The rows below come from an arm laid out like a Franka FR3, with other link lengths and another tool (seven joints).
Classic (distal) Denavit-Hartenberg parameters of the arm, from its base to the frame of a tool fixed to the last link. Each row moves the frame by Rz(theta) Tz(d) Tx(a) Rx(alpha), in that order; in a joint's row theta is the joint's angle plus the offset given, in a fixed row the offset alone. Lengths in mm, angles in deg.
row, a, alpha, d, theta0
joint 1, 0.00, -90.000, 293.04, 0.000
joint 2, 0.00, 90.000, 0.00, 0.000
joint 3, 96.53, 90.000, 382.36, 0.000
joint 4, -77.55, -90.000, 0.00, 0.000
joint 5, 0.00, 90.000, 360.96, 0.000
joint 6, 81.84, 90.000, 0.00, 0.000
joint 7, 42.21, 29.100, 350.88, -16.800
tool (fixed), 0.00, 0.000, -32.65, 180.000
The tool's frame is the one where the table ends.
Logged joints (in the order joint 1, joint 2, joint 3, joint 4, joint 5, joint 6, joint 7), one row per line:
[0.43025 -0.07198 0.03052 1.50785 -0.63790 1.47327 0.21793]
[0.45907 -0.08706 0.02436 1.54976 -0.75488 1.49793 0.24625]
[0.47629 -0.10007 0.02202 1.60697 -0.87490 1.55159 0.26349]
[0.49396 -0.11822 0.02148 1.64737 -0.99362 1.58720 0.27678]
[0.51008 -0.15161 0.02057 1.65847 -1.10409 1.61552 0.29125]
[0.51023 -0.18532 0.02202 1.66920 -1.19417 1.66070 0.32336]
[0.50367 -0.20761 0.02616 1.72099 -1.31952 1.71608 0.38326]
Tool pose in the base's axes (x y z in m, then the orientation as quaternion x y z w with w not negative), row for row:
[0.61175 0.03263 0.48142 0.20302 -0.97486 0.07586 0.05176]
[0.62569 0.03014 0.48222 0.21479 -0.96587 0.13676 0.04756]
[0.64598 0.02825 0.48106 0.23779 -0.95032 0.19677 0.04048]
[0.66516 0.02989 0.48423 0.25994 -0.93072 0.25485 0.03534]
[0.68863 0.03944 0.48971 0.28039 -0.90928 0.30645 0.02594]
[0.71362 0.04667 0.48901 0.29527 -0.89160 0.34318 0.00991]
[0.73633 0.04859 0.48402 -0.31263 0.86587 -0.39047 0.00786]
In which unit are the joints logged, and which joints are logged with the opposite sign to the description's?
The joints are logged in radians. Opposite sign: joint 2, joint 3, joint 4.
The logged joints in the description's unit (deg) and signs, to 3 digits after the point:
[24.652 4.124 -1.749 -86.393 -36.549 84.412 12.486]
[26.303 4.988 -1.396 -88.795 -43.251 85.825 14.109]
[27.289 5.734 -1.262 -92.073 -50.128 88.900 15.097]
[28.302 6.774 -1.231 -94.387 -56.930 90.940 15.858]
[29.225 8.687 -1.179 -95.023 -63.260 92.562 16.687]
[29.234 10.618 -1.262 -95.638 -68.421 95.151 18.527]
[28.858 11.895 -1.499 -98.605 -75.603 98.324 21.959]

